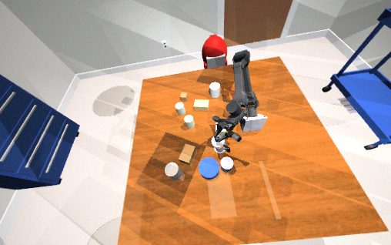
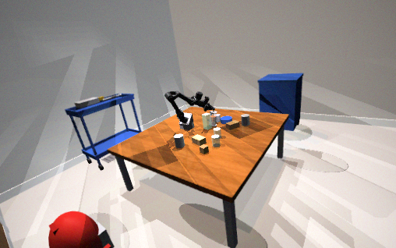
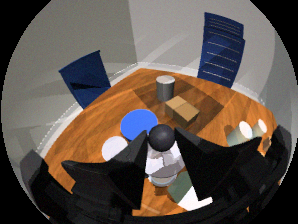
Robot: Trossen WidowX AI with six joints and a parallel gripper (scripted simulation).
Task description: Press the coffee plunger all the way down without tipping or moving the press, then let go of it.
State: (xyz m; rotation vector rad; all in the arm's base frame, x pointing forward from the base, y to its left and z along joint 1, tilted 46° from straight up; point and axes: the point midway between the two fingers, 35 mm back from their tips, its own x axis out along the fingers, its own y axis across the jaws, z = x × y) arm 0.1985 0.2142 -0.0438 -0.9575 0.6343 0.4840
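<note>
The coffee press lies 9 cm below my gripper tip and 3 cm behind it. From my gripper tip the other things lie so: blue disc 16 cm below, 11 cm to the left, 5 cm ahead.
</note>
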